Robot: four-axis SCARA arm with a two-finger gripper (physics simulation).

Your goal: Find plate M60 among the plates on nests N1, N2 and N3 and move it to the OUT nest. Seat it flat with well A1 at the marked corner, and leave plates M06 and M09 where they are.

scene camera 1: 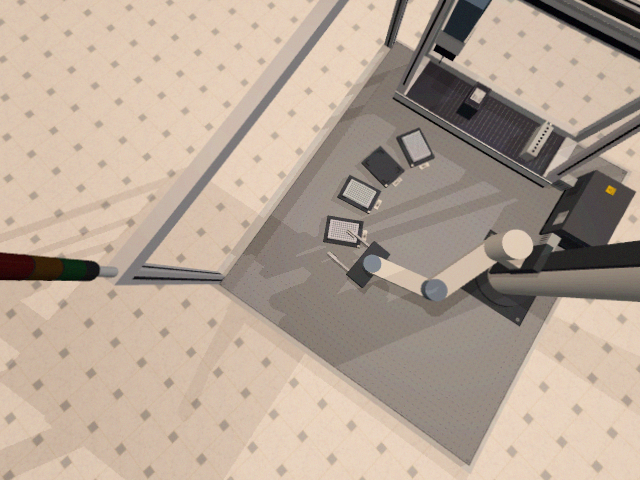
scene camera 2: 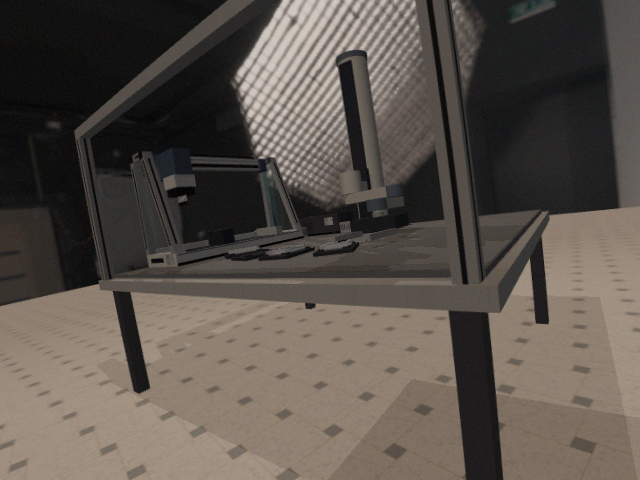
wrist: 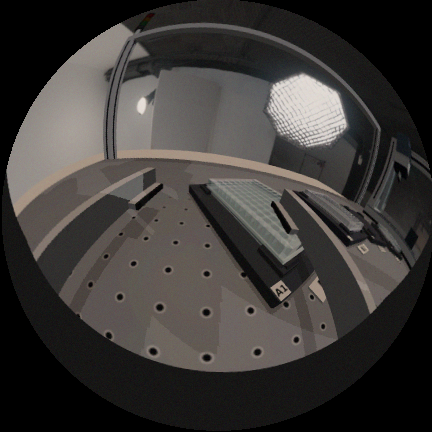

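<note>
My gripper is open and empty, low at nest N1. One finger reaches over the N1 plate in scene camera 1 and stands in front of it in the wrist view; the other is beyond the nest's side. The clear, gridded N1 plate sits in its dark nest, A1 tag at the near corner. Another plate sits on the adjacent nest. Beyond it are a bare dark nest and a plate on the far nest. Plate numbers are unreadable.
A framed gantry station with a dark bed stands beyond the far nest. A dark box stands near the arm base. Posts and rails frame the table. A label card is partly hidden behind a finger.
</note>
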